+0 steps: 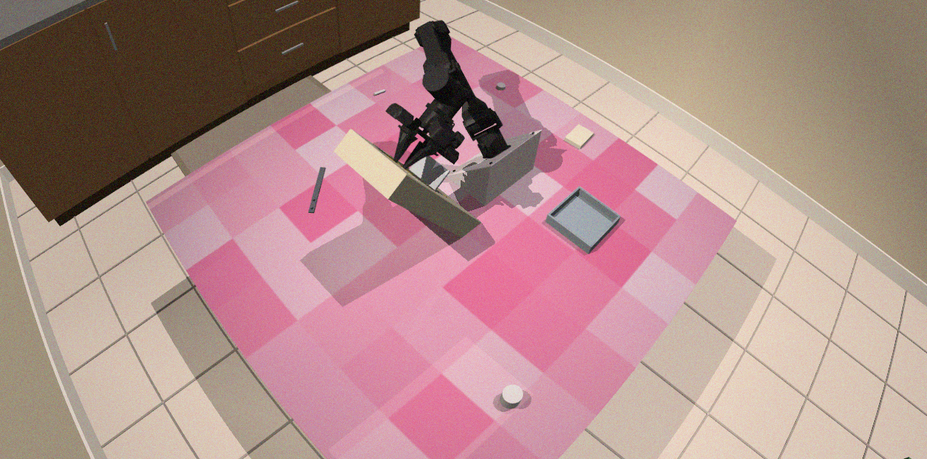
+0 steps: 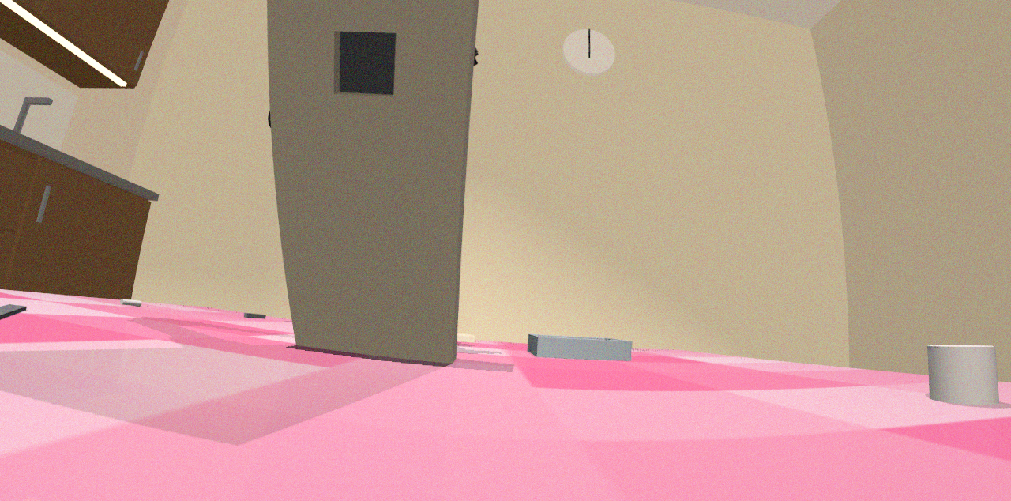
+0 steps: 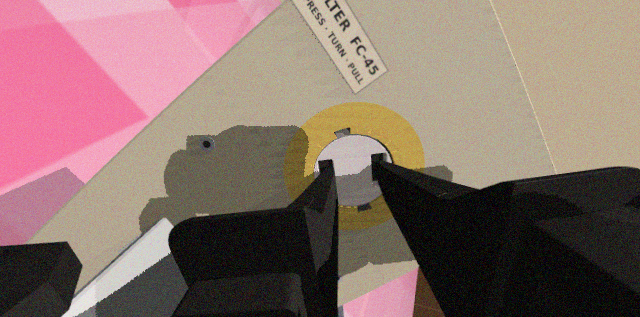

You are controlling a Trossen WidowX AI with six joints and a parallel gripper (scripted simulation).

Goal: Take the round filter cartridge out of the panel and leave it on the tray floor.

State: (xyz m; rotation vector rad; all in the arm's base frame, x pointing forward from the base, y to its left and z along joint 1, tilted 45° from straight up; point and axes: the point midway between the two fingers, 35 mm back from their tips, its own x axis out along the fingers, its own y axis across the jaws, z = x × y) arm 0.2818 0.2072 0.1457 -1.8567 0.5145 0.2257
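Now: the white round filter cartridge 10 mm ahead of my gripper tip and 10 mm below it. From my gripper tip the other things lie so: grey tray (440 mm behind, 220 mm to the left, 270 mm below); then beige pad (690 mm behind, 30 mm to the right, 280 mm below).
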